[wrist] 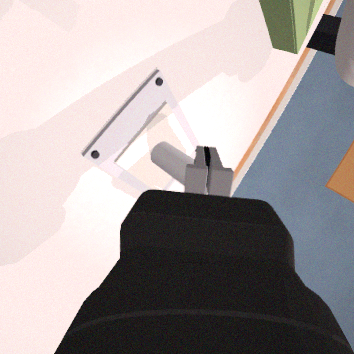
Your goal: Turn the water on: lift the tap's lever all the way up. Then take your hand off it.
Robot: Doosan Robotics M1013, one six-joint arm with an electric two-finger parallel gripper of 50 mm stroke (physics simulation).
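Places are measured from the arm's base along level axes (x ahead, y right, z down), in centimetres.
Where they show: gripper, fingertip midpoint: (204, 158).
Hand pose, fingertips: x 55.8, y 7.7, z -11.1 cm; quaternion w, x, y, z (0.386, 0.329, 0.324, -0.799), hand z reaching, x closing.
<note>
Each offset is from my fingertips to the top centre of the thing. "spot": to the spot under its first point. Level surfaces: height alone.
A pale plate @(dz +16.7, dx +1.8, dy -15.4 cm) (131, 116) with dark screws at its corners lies left of centre in the wrist view, around a square opening. A grey round-ended rod @(spot: dz +11.9, dx +1.4, dy -13.1 cm) (171, 157), apparently part of the tap, stands out over that opening and runs to the right, behind the fingers. I cannot tell from this view whether it is the lever, or how high the lever stands. My gripper (204, 158) is shut with nothing between its fingers. Its fingers overlap the rod's right end in the view; whether they touch it is unclear. The gripper's black body hides what lies below.
A green block-like object (289, 27) stands at the top right, on the pale surface @(dz +17.9 cm) (45, 85). An orange-edged border (272, 116) runs diagonally beside a blue area (295, 135). A black piece (325, 34) and a grey rounded body (346, 47) are at the upper right. An orange panel (345, 175) shows at the right edge.
</note>
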